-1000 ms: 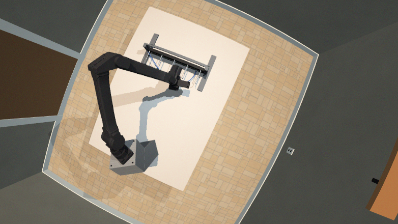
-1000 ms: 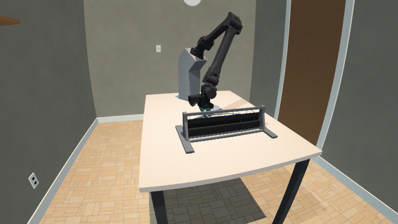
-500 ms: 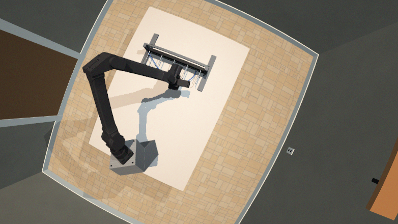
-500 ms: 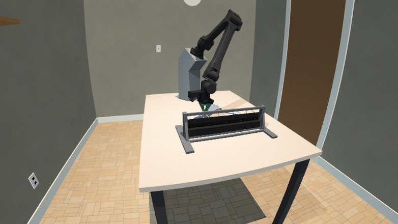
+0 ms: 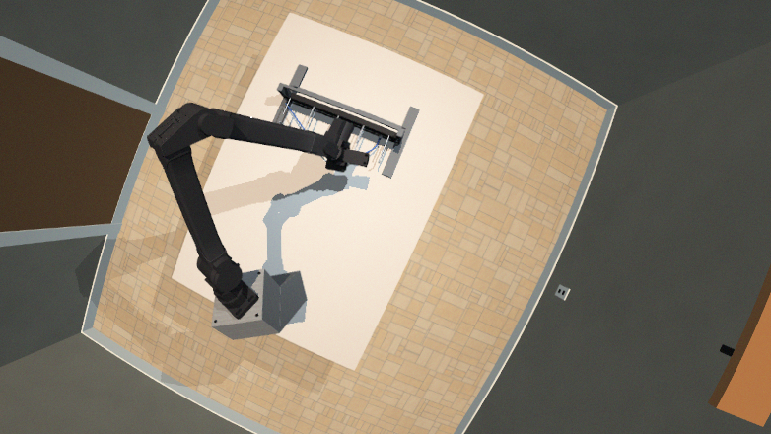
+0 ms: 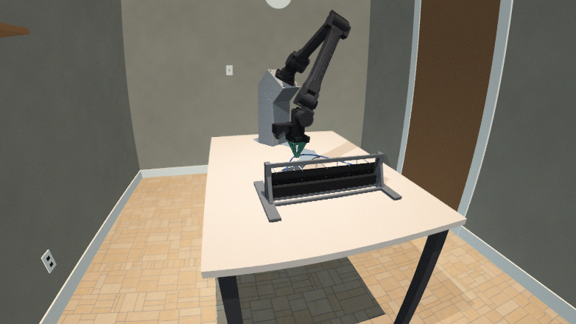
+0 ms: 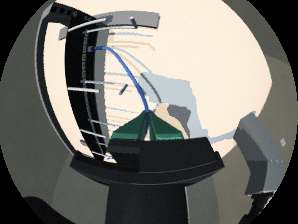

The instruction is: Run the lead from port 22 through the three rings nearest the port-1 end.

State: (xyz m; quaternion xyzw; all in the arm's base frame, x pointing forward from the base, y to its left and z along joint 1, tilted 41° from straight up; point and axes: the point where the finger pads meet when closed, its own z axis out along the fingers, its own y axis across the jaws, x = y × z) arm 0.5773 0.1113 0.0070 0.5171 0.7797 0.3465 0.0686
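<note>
My gripper is now 120 mm short of the grey rack, 130 mm to the right of it and 30 mm above it.
</note>
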